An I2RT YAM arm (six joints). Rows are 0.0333 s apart.
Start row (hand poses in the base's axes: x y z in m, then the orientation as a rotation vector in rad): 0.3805 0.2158 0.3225 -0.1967 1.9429 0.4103
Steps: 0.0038 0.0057 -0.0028 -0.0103 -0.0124 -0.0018; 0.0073 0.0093 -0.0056 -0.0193 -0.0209 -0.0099; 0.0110 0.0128 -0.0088 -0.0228 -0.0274 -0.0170; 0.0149 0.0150 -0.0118 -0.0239 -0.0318 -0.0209; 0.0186 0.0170 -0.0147 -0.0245 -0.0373 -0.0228; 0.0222 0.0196 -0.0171 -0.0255 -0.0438 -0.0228; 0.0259 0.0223 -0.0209 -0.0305 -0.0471 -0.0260; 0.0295 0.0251 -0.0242 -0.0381 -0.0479 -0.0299; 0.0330 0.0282 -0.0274 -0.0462 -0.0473 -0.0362; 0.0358 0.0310 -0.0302 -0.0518 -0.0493 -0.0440; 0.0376 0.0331 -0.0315 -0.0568 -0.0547 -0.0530; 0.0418 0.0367 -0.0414 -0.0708 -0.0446 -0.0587; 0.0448 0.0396 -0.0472 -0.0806 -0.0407 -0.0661; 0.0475 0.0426 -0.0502 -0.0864 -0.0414 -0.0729; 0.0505 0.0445 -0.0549 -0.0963 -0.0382 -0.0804; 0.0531 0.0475 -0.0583 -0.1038 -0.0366 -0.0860; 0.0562 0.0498 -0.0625 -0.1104 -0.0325 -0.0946; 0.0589 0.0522 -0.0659 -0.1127 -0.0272 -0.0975; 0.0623 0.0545 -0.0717 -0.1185 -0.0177 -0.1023; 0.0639 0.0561 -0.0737 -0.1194 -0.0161 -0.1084
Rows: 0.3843 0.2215 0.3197 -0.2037 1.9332 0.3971; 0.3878 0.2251 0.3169 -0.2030 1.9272 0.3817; 0.3915 0.2286 0.3137 -0.1995 1.9217 0.3726; 0.3954 0.2308 0.3107 -0.1971 1.9178 0.3683; 0.3991 0.2328 0.3078 -0.1966 1.9125 0.3655; 0.4027 0.2354 0.3054 -0.1983 1.9064 0.3635; 0.4064 0.2381 0.3016 -0.1990 1.9043 0.3561; 0.4100 0.2409 0.2983 -0.2002 1.9053 0.3461; 0.4135 0.2440 0.2951 -0.1991 1.9078 0.3343; 0.4163 0.2468 0.2923 -0.1955 1.9072 0.3235; 0.4181 0.2489 0.2910 -0.1908 1.9030 0.3120; 0.4223 0.2525 0.2811 -0.1925 1.9160 0.2964; 0.4253 0.2554 0.2753 -0.1910 1.9219 0.2827; 0.4280 0.2584 0.2723 -0.1882 1.9224 0.2725; 0.4310 0.2603 0.2676 -0.1866 1.9276 0.2585; 0.4336 0.2633 0.2642 -0.1857 1.9306 0.2479; 0.4367 0.2656 0.2600 -0.1808 1.9359 0.2364; 0.4394 0.2680 0.2566 -0.1786 1.9415 0.2330; 0.4428 0.2703 0.2508 -0.1759 1.9520 0.2256; 0.4444 0.2719 0.2488 -0.1703 1.9536 0.2209
